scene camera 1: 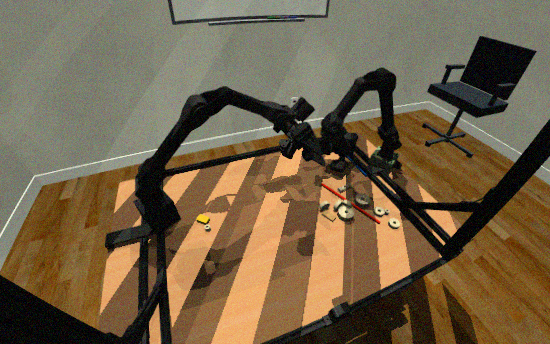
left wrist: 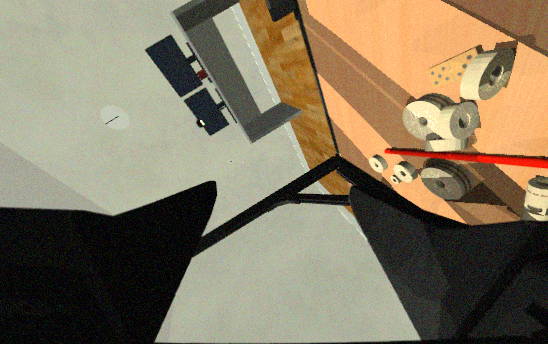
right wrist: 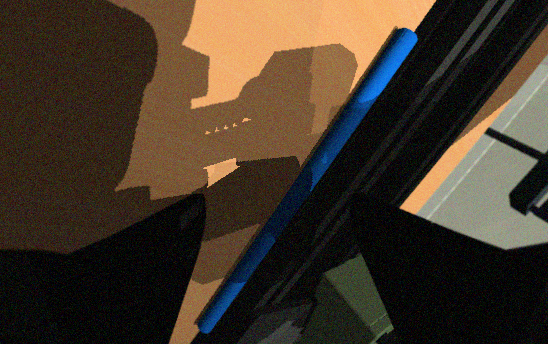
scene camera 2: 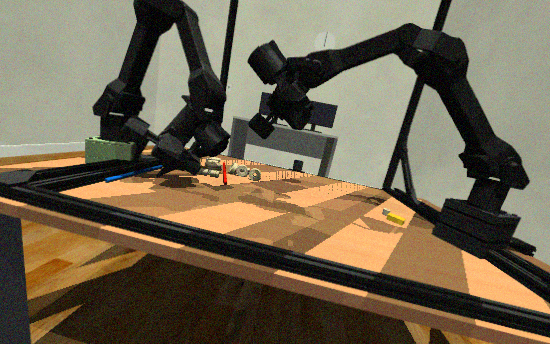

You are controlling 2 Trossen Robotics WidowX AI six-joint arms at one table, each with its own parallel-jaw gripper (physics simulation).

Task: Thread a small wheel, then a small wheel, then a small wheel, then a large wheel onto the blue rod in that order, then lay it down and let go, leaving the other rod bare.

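Places are measured from the left arm's base along level axes (x right, y ahead, z up), in metres.
Pixels of known places: left gripper, fingertip midpoint: (scene camera 1: pixel 323 160) (left wrist: pixel 284 190) (scene camera 2: pixel 274 113); right gripper, fingertip midpoint: (scene camera 1: pixel 349 161) (right wrist: pixel 278 204) (scene camera 2: pixel 145 170); left arm's base, origin of the base link: (scene camera 1: pixel 152 200) (scene camera 2: pixel 481 207); right arm's base, origin of the base link: (scene camera 1: pixel 385 154) (right wrist: pixel 394 334) (scene camera 2: pixel 115 139).
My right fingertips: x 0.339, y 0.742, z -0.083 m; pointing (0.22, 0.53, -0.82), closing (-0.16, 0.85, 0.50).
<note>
Ahead of a thing's pixels: the offset from my right fingertips to its middle.
The blue rod @[dx +0.018, dy +0.018, dz -0.012 m] (scene camera 1: pixel 357 166) (scene camera 2: pixel 134 173) (right wrist: pixel 327 155) lies along the inner side of the black frame rail, with no wheel on it. My right gripper (right wrist: pixel 278 204) is open above it, the rod crossing the gap between the fingertips at a slant in the right wrist view. My left gripper (scene camera 2: pixel 281 120) (left wrist: pixel 284 190) is open and empty, high above the table. Large grey wheels, one near wheel @[dx +0.136, dy -0.277, dz -0.007 m] (scene camera 1: pixel 345 212) and one farther wheel @[dx +0.153, dy -0.176, dz -0.007 m] (left wrist: pixel 445 180) among them, lie around the bare red rod @[dx +0.118, dy -0.214, dz -0.012 m] (scene camera 1: pixel 367 214) (scene camera 2: pixel 225 174) (left wrist: pixel 465 157). Smaller pale wheels @[dx +0.294, dy -0.196, dz -0.010 m] (scene camera 1: pixel 394 223) (left wrist: pixel 378 163) @[dx +0.227, dy -0.181, dz -0.010 m] (left wrist: pixel 405 171) lie near its end.
A yellow block @[dx -0.222, dy -0.640, dz -0.010 m] (scene camera 1: pixel 202 219) (scene camera 2: pixel 396 219) and a tiny pale piece @[dx -0.181, dy -0.651, dz -0.008 m] (scene camera 1: pixel 207 227) (scene camera 2: pixel 385 212) lie near the left arm's base. A green box (scene camera 2: pixel 110 150) stands beyond the rail by the right arm. A dotted plate @[dx +0.094, dy -0.321, dz -0.013 m] (scene camera 1: pixel 328 216) (left wrist: pixel 450 67) and a white cylinder @[dx +0.065, dy -0.160, dz -0.008 m] (left wrist: pixel 537 197) lie among the wheels.
</note>
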